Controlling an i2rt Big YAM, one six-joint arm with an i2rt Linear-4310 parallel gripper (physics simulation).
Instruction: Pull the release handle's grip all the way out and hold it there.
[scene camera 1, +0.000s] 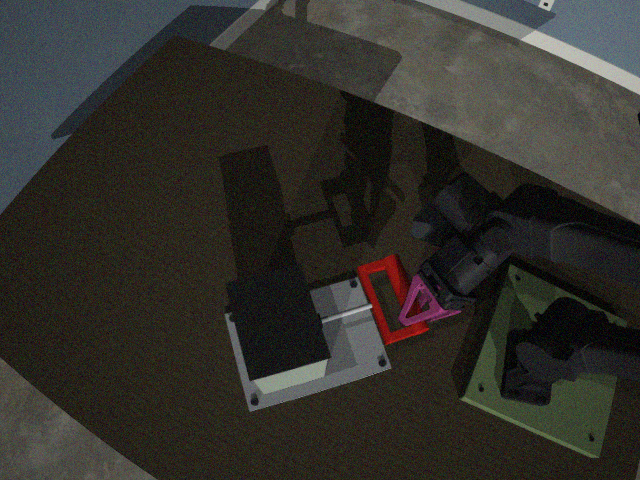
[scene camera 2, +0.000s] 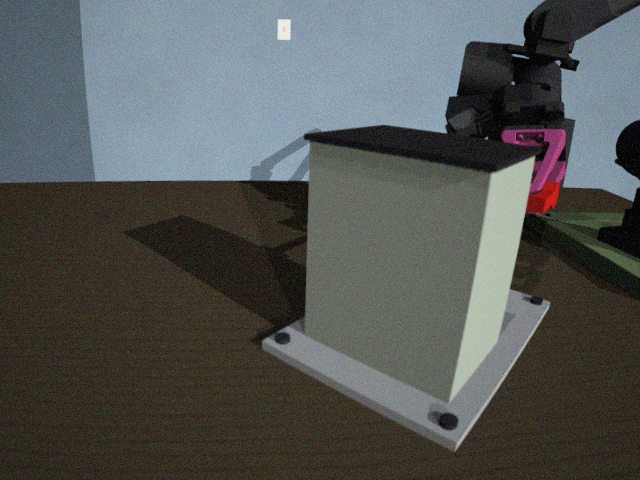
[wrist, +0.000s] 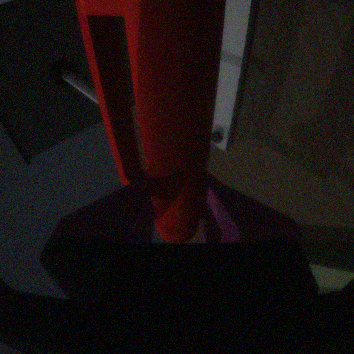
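Note:
The release handle's red rectangular grip (scene camera 1: 397, 276) (scene camera 2: 543, 200) (wrist: 175, 100) stands away from the pale housing with the black top (scene camera 1: 279, 322) (scene camera 2: 392, 258). A thin metal rod (scene camera 1: 347, 313) (wrist: 80, 88) shows between the housing and the grip. In scene camera 1 the grip is at the outer edge of the housing's grey base plate (scene camera 1: 368, 338) (scene camera 2: 361, 374) (wrist: 232, 75). My gripper (scene camera 1: 407, 316) (scene camera 2: 537, 188) (wrist: 176, 177), with pink fingers, is shut on the grip's outer bar. The housing hides the rod and part of the grip in scene camera 2.
A green plate (scene camera 1: 568, 413) (scene camera 2: 594, 245) (wrist: 330, 277) with dark bolts lies to the right, and the dark arm base (scene camera 1: 527, 382) stands on it. The dark arm comes in from the right. The tall housing stands to the left of the gripper in scene camera 1.

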